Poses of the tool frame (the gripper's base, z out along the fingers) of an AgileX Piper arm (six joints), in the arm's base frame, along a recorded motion.
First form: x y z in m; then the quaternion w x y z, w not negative.
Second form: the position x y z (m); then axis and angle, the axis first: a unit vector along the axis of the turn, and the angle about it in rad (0 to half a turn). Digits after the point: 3 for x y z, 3 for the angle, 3 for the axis.
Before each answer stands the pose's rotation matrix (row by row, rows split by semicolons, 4 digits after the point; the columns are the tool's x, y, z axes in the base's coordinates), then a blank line. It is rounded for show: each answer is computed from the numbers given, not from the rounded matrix.
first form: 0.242 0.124 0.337 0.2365 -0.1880 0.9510 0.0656
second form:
-0.8174 -0.3886 0.4252; -0.3266 0.9207 0.2137; -0.4745 0.0358 -0.8795

0.242 0.124 0.337 -0.193 0.979 0.068 2.664
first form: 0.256 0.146 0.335 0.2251 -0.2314 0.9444 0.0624
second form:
-0.7916 -0.4652 0.3963; -0.4090 0.8851 0.2220; -0.4540 0.0137 -0.8909

0.256 0.146 0.335 -0.237 0.969 0.064 2.688
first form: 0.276 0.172 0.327 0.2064 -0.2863 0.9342 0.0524
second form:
-0.7509 -0.5565 0.3556; -0.5133 0.8306 0.2161; -0.4156 -0.0203 -0.9093

0.276 0.172 0.327 -0.293 0.955 0.054 2.726
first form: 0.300 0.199 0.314 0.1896 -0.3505 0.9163 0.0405
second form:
-0.6824 -0.6577 0.3191; -0.6269 0.7510 0.2071; -0.3758 -0.0587 -0.9248

0.300 0.199 0.314 -0.357 0.933 0.041 2.760
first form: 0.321 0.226 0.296 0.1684 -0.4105 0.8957 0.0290
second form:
-0.6063 -0.7451 0.2779; -0.7256 0.6613 0.1902; -0.3255 -0.0863 -0.9416

0.321 0.226 0.296 -0.416 0.909 0.029 2.803
